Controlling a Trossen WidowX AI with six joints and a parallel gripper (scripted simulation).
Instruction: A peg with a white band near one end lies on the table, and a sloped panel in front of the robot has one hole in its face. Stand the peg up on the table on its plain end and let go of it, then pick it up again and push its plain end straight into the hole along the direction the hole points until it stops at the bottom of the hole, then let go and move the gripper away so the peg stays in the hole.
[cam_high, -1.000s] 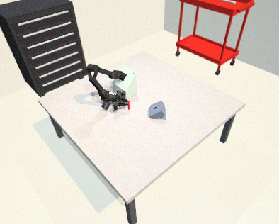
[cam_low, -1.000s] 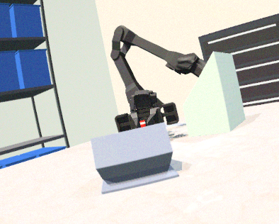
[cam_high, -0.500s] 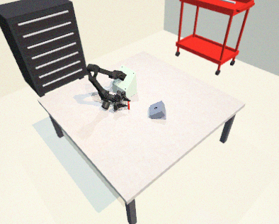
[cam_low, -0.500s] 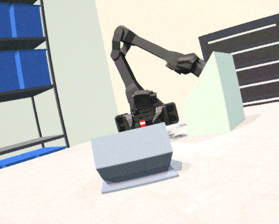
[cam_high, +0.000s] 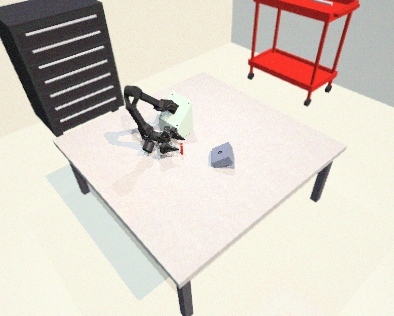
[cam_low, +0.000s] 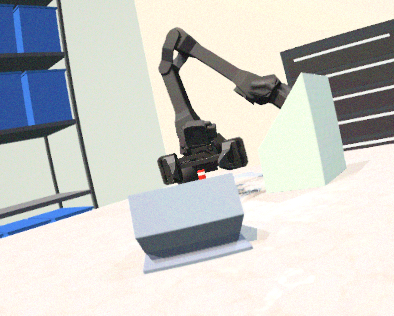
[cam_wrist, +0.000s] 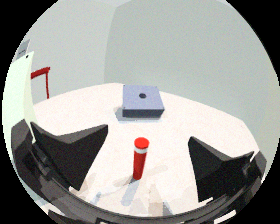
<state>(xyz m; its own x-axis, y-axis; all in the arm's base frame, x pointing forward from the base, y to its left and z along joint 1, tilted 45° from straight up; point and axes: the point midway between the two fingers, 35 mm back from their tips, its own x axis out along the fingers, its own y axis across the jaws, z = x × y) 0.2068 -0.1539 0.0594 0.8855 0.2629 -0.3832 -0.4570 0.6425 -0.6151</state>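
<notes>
The red peg is 10 mm behind my gripper tip and 30 mm below it. The rest, counted from my gripper tip: sloped panel: 200 mm ahead, 130 mm to the left, 40 mm below.
</notes>
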